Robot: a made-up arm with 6 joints.
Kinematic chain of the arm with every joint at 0, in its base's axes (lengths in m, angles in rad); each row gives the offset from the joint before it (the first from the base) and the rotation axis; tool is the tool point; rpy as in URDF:
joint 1: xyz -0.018 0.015 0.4 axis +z
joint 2: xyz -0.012 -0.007 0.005 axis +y
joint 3: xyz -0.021 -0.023 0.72 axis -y
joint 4: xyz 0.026 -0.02 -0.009 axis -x
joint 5: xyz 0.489 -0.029 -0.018 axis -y
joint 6: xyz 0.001 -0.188 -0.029 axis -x
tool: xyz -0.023 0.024 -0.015 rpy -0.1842 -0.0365 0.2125
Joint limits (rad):
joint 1: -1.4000..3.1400
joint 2: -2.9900..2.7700
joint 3: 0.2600..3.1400
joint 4: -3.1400..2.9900
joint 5: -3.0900..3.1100
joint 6: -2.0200..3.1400
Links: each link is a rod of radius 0.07 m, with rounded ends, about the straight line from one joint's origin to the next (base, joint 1, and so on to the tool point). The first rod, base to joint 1, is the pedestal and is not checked.
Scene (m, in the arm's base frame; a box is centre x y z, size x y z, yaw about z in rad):
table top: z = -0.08
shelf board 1: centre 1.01 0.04 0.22 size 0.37 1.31 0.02 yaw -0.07
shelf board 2: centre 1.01 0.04 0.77 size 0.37 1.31 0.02 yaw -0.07
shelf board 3: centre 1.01 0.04 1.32 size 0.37 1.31 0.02 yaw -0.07
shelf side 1: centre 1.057 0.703 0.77 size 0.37 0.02 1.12 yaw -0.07
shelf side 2: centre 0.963 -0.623 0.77 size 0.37 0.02 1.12 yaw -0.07
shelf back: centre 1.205 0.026 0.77 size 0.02 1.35 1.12 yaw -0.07
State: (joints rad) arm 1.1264 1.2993 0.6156 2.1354 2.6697 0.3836
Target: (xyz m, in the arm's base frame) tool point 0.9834 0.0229 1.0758
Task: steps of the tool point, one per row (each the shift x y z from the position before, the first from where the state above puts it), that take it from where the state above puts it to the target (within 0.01 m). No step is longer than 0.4 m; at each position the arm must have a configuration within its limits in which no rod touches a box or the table.
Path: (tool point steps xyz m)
1: 0.0877 -0.0895 0.3652
2: 0.0165 -0.1805 0.3209
3: -0.0680 -0.2282 0.2584
4: 0.1038 -0.1499 -0.0231
5: 0.0548 -0.1645 -0.0310
6: 0.0053 -0.1630 -0.0385
7: -0.0390 -0.1461 -0.0455
8: 0.0986 0.0055 -0.0016
9: 0.0986 0.0034 -0.0174
10: 0.0974 0.0016 -0.0362
11: 0.0937 0.0010 -0.0578

